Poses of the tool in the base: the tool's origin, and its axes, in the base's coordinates. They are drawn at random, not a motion.
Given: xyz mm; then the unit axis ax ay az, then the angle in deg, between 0 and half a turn.
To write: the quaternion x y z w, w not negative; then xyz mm. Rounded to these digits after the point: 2 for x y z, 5 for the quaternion.
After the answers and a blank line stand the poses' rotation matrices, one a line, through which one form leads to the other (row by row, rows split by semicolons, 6 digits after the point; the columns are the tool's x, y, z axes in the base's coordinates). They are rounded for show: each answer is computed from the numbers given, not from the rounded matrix.
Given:
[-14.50, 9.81, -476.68, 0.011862, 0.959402, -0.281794, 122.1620]
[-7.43, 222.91, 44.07, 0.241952, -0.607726, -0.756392, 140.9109]
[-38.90, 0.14, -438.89, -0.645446, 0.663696, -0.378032, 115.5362]
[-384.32, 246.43, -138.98, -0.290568, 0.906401, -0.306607, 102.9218]
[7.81, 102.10, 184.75, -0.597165, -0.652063, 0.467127, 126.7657]
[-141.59, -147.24, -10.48, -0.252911, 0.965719, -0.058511, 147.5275]
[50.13, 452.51, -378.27, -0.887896, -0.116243, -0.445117, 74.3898]
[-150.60, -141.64, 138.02, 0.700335, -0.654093, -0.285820, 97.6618]
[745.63, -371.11, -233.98, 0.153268, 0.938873, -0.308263, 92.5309]
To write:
[0.01038, 0.83977, -0.24666, 0.48357, -14.50, 9.81, -476.68]
[0.22801, -0.57271, -0.71281, 0.33454, -7.43, 222.91, 44.07]
[-0.54598, 0.56142, -0.31978, 0.53335, -38.90, 0.14, -438.89]
[-0.22728, 0.70897, -0.23982, 0.62305, -384.32, 246.43, -138.98]
[-0.53388, -0.58296, 0.41762, 0.44803, 7.81, 102.10, 184.75]
[-0.24282, 0.92720, -0.05618, 0.27960, -141.59, -147.24, -10.48]
[-0.53676, -0.07027, -0.26909, 0.79658, 50.13, 452.51, -378.27]
[0.52719, -0.49238, -0.21516, 0.65828, -150.60, -141.64, 138.02]
[0.11074, 0.67838, -0.22274, 0.69132, 745.63, -371.11, -233.98]

-0.532099 0.255990 0.807056; -0.221113 0.878107 -0.424308; -0.817300 -0.404225 -0.410637
-0.672188 0.215758 -0.708245; -0.738095 -0.120174 0.663909; 0.058131 0.969024 0.240029
0.165107 -0.271943 0.948044; -0.954149 0.199298 0.223339; -0.249679 -0.941450 -0.226568
-0.120311 -0.023424 0.992460; -0.621109 0.781660 -0.056845; -0.774435 -0.623265 -0.108591
-0.028494 0.248245 -0.968278; 0.996667 0.081135 -0.008528; 0.076444 -0.965293 -0.249730
-0.725722 -0.418880 0.545772; -0.481709 0.875761 0.031611; -0.491207 -0.239962 -0.837337
0.845309 0.504137 0.176912; -0.353260 0.278968 0.892964; 0.400823 -0.817327 0.413905
0.422536 -0.235890 -0.875111; -0.802427 0.351554 -0.482204; 0.421396 0.905961 -0.040741
-0.019630 0.458216 0.888624; -0.157709 0.876249 -0.455319; -0.987291 -0.149082 0.055064

